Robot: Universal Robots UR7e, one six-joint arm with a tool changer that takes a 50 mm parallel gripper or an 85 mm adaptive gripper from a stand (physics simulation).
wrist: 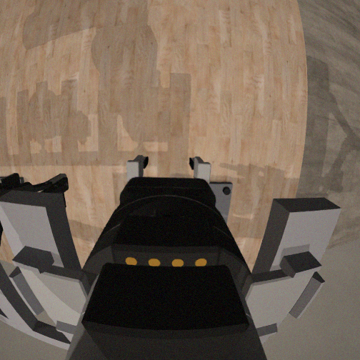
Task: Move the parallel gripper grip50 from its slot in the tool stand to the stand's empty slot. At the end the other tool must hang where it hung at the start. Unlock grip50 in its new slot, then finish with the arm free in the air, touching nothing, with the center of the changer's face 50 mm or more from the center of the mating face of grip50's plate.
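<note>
The parallel gripper grip50 [168,163] is on the arm; its black body runs up the middle of the wrist view. Its two small fingertips stand apart with bare wood showing between them, so it is open and empty. Light grey wings of its plate spread left and right at the bottom. Two grey holder arms of the tool stand [310,227] flank the body, one on each side, with dark blocks close to the wings. Whether they touch is unclear. Part of the other tool [55,185], black, shows at the left edge beside the left holder arm.
A grey base plate [223,200] with a dark bolt lies below, right of the gripper body. The wooden table top [240,75] ends in a curved edge on the right, with grey floor [335,100] beyond it. Shadows of the arm and stand fall on the wood.
</note>
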